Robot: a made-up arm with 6 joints.
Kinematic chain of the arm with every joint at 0, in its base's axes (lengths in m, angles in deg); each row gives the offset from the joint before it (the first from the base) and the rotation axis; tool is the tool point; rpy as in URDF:
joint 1: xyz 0 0 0.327 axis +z
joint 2: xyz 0 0 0 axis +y
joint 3: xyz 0.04 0 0.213 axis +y
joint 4: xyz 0.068 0 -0.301 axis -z
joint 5: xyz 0 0 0 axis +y
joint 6: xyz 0.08 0 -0.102 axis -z
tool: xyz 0 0 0 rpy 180 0 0
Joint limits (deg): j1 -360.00..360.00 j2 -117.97..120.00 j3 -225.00..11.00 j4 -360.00..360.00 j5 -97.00..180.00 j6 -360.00..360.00
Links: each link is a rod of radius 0.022 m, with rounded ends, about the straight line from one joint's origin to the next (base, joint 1, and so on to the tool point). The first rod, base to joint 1, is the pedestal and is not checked.
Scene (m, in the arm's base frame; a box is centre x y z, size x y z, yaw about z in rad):
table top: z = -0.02
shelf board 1: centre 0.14 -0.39 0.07 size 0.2 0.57 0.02 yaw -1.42
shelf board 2: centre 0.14 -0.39 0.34 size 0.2 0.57 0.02 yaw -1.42
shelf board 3: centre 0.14 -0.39 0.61 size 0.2 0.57 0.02 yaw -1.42
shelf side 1: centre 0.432 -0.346 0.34 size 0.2 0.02 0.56 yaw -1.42
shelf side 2: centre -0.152 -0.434 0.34 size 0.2 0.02 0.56 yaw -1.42
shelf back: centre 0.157 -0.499 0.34 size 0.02 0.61 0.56 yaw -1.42
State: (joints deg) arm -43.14 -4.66 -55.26 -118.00 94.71 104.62
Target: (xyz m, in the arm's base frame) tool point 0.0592 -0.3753 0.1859
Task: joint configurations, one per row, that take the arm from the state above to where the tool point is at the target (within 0.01 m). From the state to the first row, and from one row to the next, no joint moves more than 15 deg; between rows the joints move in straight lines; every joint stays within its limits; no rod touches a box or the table.
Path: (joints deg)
1: -29.79 -0.39 -56.73 -118.35 100.75 96.02
2: -16.43 3.89 -58.20 -118.70 106.79 87.43
3: -3.08 8.16 -59.66 -119.05 112.84 78.83
4: 10.28 12.44 -61.13 -119.40 118.88 70.24
5: 23.63 16.71 -62.60 -119.75 124.92 61.64
6: 11.08 15.48 -54.66 -117.08 121.26 68.81
7: -1.47 14.24 -46.72 -114.40 117.60 75.97
8: -14.03 13.00 -38.78 -111.73 113.94 83.13
9: -26.58 11.76 -30.84 -109.05 110.28 90.29
10: -39.13 10.52 -22.91 -106.37 106.61 97.46
11: -51.69 9.28 -14.97 -103.70 102.95 104.62
12: -56.83 14.65 -25.46 -107.63 98.45 104.62
13: -61.98 20.02 -35.95 -111.56 93.95 104.62
14: -67.12 25.38 -46.44 -115.49 89.45 104.62

